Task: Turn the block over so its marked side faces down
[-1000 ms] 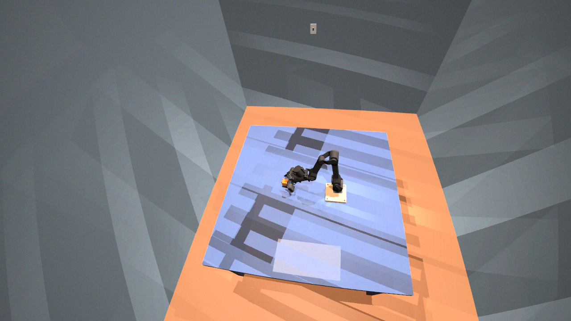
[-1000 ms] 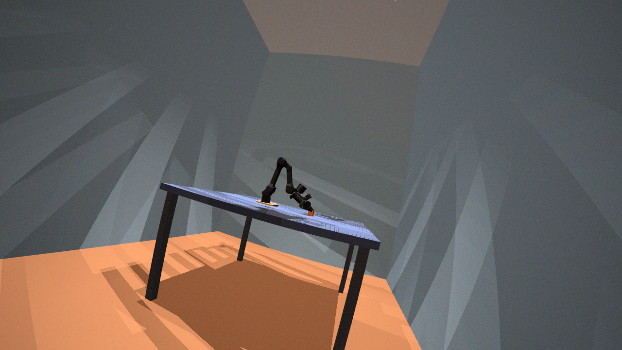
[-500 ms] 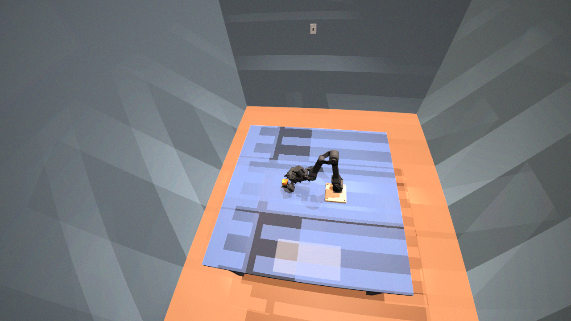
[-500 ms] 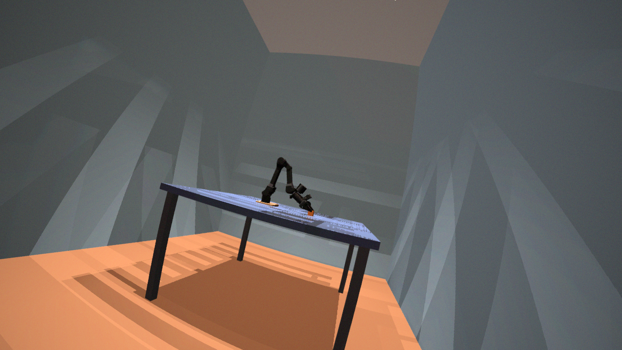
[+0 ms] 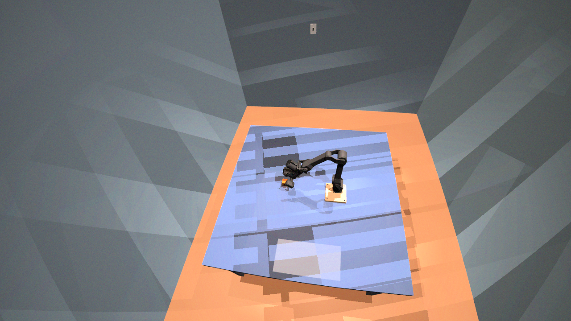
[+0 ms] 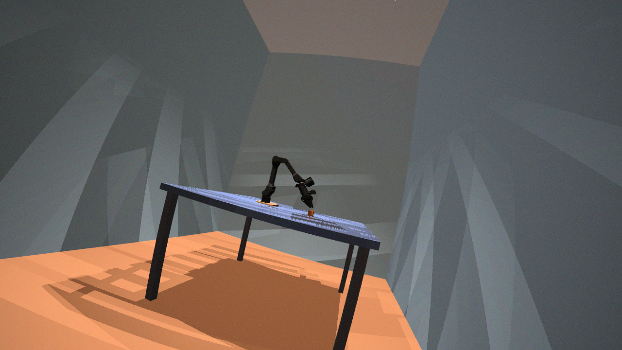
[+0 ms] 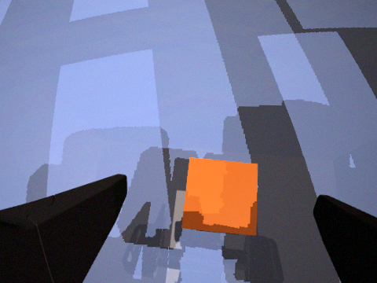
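The block lies 40 mm below my gripper tip and 10 mm behind it.
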